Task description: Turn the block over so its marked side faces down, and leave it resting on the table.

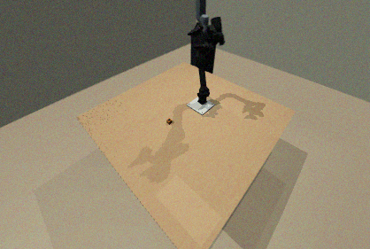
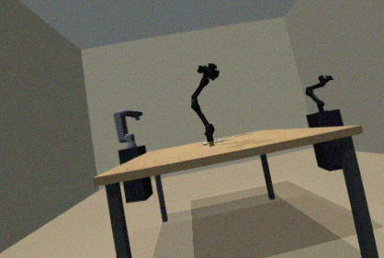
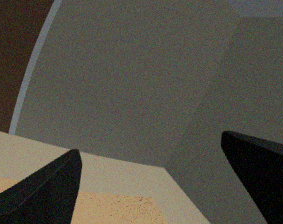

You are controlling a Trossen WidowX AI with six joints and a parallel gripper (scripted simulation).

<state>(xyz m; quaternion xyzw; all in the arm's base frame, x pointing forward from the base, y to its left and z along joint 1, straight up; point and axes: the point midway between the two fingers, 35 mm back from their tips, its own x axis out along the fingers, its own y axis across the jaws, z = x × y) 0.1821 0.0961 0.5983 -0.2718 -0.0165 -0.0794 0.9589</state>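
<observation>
Right now the orange block is 590 mm below my gripper tip, 150 mm ahead of it and 60 mm to the right of it.
</observation>
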